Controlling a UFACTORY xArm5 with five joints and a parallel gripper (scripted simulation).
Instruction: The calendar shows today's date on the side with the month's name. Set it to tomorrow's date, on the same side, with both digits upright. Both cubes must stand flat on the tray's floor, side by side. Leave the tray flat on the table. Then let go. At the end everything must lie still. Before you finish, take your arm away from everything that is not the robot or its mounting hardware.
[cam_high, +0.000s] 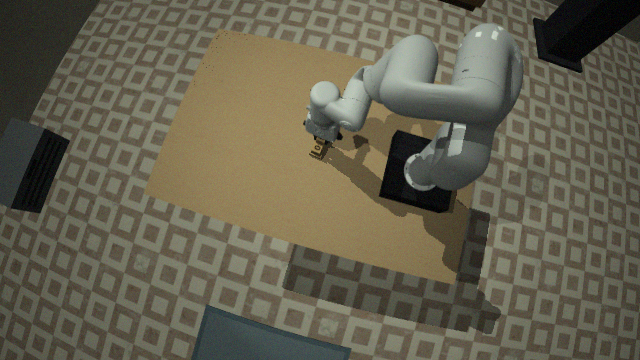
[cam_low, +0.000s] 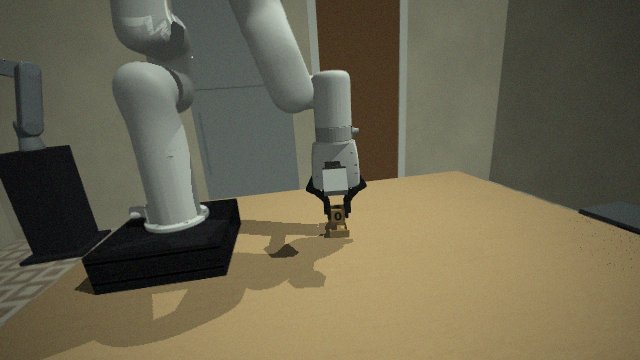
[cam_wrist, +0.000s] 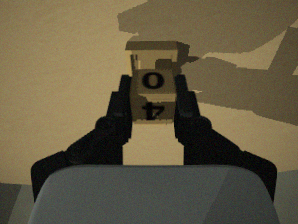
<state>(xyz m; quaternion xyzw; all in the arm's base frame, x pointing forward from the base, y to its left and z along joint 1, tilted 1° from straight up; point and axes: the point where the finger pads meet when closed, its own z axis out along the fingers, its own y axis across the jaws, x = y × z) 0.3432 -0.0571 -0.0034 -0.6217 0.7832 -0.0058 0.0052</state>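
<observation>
My gripper is now 2 cm to the right of the wooden calendar tray and 5 cm above it. Also, from my hand: wooden date cube (1 cm below).
</observation>
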